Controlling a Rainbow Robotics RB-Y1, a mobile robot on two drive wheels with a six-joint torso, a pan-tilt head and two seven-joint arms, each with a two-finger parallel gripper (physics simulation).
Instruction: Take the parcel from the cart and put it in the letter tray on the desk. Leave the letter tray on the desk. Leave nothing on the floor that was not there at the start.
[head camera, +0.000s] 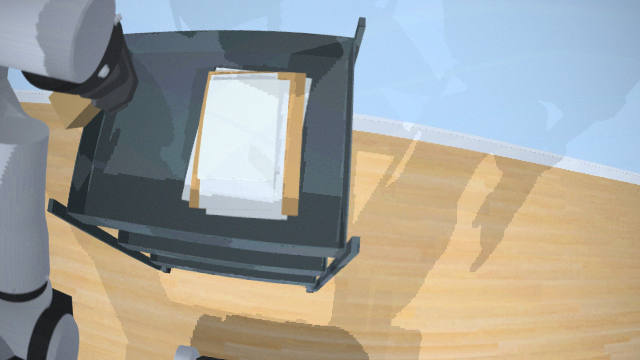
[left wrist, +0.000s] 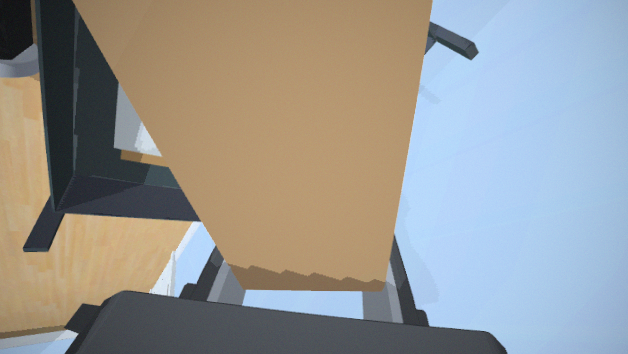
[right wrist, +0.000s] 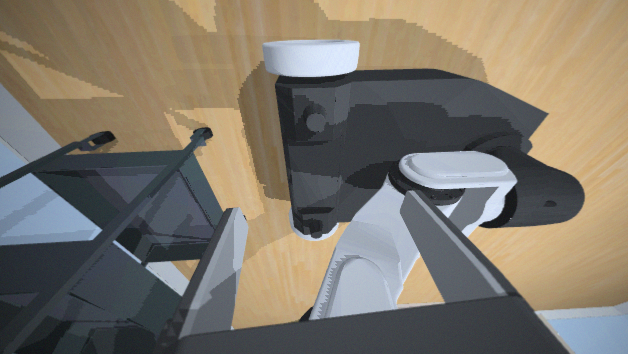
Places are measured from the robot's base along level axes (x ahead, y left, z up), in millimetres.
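Pixels of known places: left gripper, fingertip midpoint: (head camera: 121, 65); right gripper, fingertip midpoint: (right wrist: 325, 208).
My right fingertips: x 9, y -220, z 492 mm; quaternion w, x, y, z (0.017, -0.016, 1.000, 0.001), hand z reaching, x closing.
Behind a point stands the place of what it marks.
My left gripper (head camera: 100, 107) (left wrist: 309, 280) is shut on the brown cardboard parcel (head camera: 72, 110) @[x 406, y 274, z 926 mm] (left wrist: 300, 150) @[x 426, y 277, z 936 mm]. In the head view the parcel is at the left edge of the dark cart (head camera: 135, 200) @[x 371, y 256, z 664 mm] (left wrist: 125, 200) @[x 392, y -65, z 702 mm] (right wrist: 50, 260) @[x 374, y -68, z 425 mm], partly hidden by the gripper. In the left wrist view the parcel fills the middle and hides part of the cart behind it. My right gripper (right wrist: 325, 208) @[x 9, y -220, z 492 mm] is open and empty, beside the cart in the right wrist view. The desk and the letter tray do not show in these views.
White papers (head camera: 240, 130) (left wrist: 132, 132) and a brown envelope (head camera: 295, 150) @[x 471, y 7, z 674 mm] (left wrist: 145, 159) @[x 405, y 5, z 674 mm] lie stacked in the cart's top tray. The cart's corner posts stick out. The robot's dark base (right wrist: 320, 165) @[x -14, y -41, z 191 mm] stands on the wooden floor near the cart. A pale blue wall is behind the cart.
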